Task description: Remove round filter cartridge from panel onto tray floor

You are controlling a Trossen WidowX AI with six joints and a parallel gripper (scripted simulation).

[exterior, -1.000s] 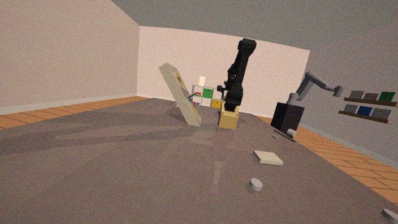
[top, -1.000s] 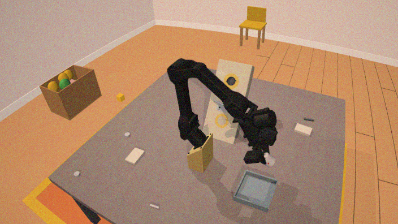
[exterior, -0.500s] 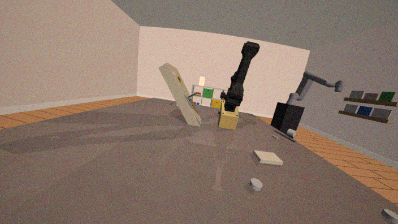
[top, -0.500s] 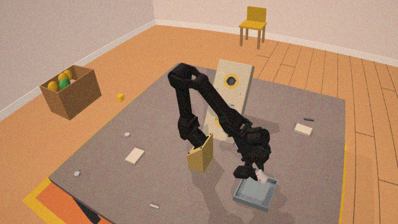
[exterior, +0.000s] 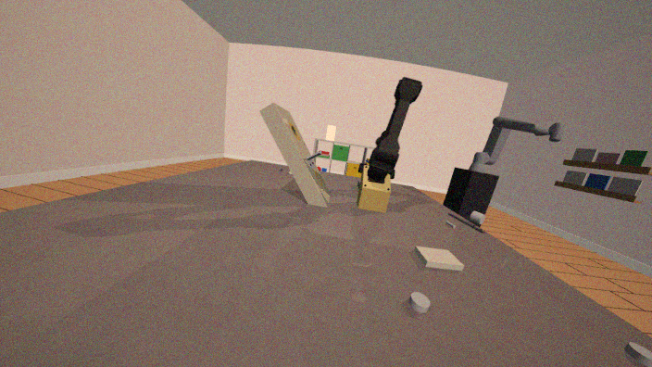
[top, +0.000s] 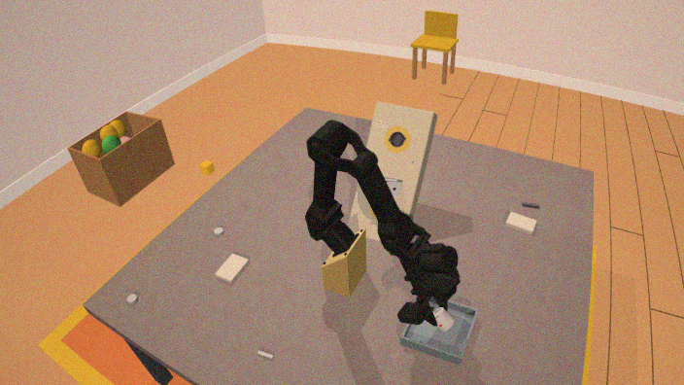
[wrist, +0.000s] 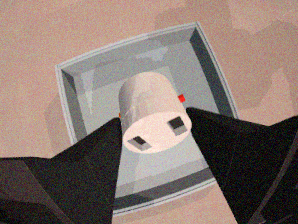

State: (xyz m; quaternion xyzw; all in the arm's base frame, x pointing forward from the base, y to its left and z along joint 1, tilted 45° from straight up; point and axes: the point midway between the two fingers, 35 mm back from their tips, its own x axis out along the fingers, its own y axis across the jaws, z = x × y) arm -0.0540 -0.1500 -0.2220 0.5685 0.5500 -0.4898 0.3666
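Now: gripper tip right at the round filter cartridge. Also, from my gripper tip: grey tray 40 mm below; service panel 370 mm ahead, 280 mm to the left, 120 mm above; dark pin 580 mm ahead, 150 mm to the right, 40 mm below.
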